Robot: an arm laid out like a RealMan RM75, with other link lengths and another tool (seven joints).
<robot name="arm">
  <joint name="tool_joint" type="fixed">
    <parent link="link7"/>
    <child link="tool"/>
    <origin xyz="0.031 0.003 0.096" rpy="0.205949 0 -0.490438"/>
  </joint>
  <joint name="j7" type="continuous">
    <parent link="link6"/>
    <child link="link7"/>
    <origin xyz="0 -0.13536 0" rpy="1.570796 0 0"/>
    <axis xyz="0 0 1"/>
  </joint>
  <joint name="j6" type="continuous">
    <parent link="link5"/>
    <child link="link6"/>
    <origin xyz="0 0 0" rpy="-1.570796 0 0"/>
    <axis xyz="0 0 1"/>
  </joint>
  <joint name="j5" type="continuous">
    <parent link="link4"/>
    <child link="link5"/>
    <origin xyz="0 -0.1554 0" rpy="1.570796 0 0"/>
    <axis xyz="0 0 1"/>
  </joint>
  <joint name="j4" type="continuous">
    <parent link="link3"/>
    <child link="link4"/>
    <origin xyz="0 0 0" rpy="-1.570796 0 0"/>
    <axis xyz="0 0 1"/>
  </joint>
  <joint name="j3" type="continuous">
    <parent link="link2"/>
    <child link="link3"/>
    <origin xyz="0 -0.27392 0" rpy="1.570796 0 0"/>
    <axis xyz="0 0 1"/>
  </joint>
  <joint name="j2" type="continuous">
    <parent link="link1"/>
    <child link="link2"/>
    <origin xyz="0 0 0" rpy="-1.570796 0 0"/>
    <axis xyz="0 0 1"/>
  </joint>
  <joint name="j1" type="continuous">
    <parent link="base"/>
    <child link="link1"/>
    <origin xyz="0 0 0.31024"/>
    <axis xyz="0 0 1"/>
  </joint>
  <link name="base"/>
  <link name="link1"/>
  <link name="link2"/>
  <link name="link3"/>
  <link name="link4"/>
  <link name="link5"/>
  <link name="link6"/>
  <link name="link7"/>
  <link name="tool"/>
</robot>
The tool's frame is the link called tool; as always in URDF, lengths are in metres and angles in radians. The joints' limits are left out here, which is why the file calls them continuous.
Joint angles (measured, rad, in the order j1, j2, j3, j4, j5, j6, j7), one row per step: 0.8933 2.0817 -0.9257 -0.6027 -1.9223 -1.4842 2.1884; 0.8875 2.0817 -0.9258 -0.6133 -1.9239 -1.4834 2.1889; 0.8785 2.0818 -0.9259 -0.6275 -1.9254 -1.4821 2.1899; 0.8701 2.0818 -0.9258 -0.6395 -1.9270 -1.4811 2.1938; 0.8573 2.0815 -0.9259 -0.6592 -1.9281 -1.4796 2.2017; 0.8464 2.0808 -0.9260 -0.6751 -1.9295 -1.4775 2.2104; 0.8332 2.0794 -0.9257 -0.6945 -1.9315 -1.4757 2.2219; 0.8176 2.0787 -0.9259 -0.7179 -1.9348 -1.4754 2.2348; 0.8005 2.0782 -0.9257 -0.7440 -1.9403 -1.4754 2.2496; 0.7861 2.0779 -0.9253 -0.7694 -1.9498 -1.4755 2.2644; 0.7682 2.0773 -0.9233 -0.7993 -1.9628 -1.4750 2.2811; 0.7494 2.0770 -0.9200 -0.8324 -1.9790 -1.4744 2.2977; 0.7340 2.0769 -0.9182 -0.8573 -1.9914 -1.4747 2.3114
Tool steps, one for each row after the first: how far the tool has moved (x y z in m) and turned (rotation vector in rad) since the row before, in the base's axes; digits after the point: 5 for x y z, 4 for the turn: 0.00141 0.00090 0.00091 0.0077 -0.0026 0.0010; 0.00214 0.00111 0.00125 0.0104 -0.0028 -0.0004; 0.00207 0.00079 0.00113 0.0075 -0.0024 -0.0039; 0.00281 0.00141 0.00208 0.0120 -0.0026 -0.0067; 0.00267 0.00128 0.00182 0.0098 -0.0029 -0.0084; 0.00334 0.00152 0.00249 0.0115 -0.0037 -0.0109; 0.00386 0.00098 0.00259 0.0114 -0.0048 -0.0109; 0.00449 0.00086 0.00276 0.0120 -0.0067 -0.0123; 0.00444 0.00080 0.00239 0.0107 -0.0103 -0.0103; 0.00601 0.00111 0.00304 0.0143 -0.0135 -0.0138; 0.00666 0.00131 0.00337 0.0170 -0.0164 -0.0136; 0.00545 0.00040 0.00247 0.0113 -0.0126 -0.0123
